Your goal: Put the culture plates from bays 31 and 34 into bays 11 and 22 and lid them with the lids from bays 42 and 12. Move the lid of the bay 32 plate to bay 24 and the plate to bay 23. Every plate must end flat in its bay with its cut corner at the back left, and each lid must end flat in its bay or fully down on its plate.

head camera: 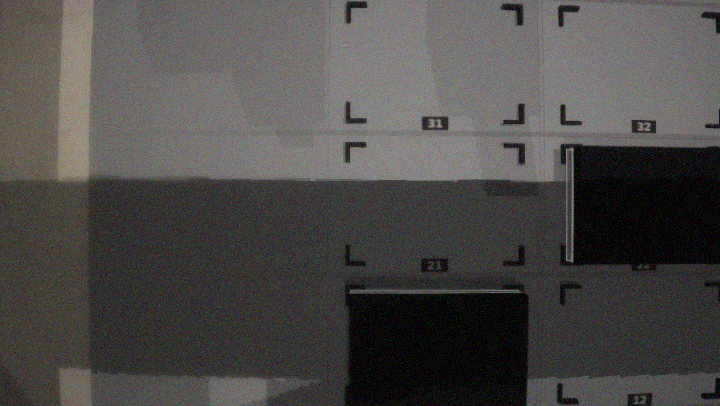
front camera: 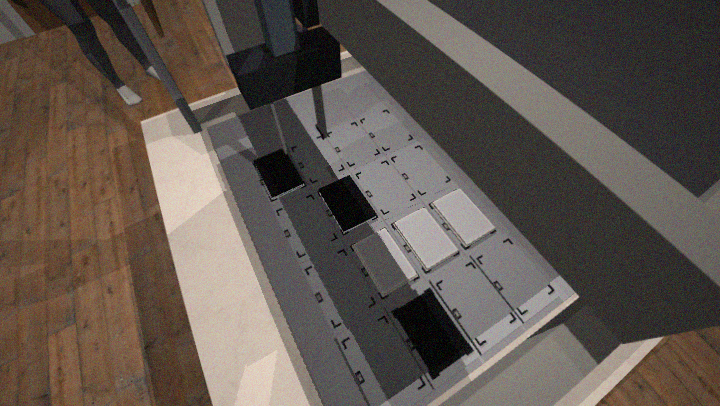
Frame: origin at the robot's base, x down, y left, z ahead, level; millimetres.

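Seen in the pictures: gripper, between the fingertips: point(front camera: 303, 140); robot's base, origin of its link: point(head camera: 349, 400) point(front camera: 254, 164).
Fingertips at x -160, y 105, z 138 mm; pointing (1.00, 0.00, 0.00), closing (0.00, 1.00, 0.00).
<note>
Pixels of each thing's top centre, then the offset from my fingertips to it.
- black-topped plate, centre of its top: point(head camera: 439, 356) point(front camera: 277, 170) dx +143, dy -62, dz -74 mm
- pale plate, centre of its top: point(front camera: 384, 259) dx +146, dy +45, dz +254 mm
- black lid, centre of its top: point(front camera: 432, 330) dx +137, dy +45, dz +418 mm
My gripper point(front camera: 304, 142) is open and empty, hanging near bays 11 and 21; it does not show in the head view. A black-topped plate point(front camera: 278, 172) point(head camera: 437, 348) sits in bay 11, and another point(front camera: 347, 203) point(head camera: 645, 204) in bay 22. Both look flat with a thin pale edge; their cut corners cannot be made out, and a separate lid line is too dark to tell. A pale plate point(front camera: 378, 264), partly shaded, lies in bay 23. A black lid point(front camera: 432, 332) lies in bay 24. Bays 12, 31 and 32 show bare marks in the head view.
Two white plates stand in bays 33 point(front camera: 425, 238) and 43 point(front camera: 463, 217). The deck's pale side wall point(front camera: 201, 242) runs along the left in the front view, and a tall dark panel point(front camera: 504, 166) runs along the right. Shadows cross the deck.
</note>
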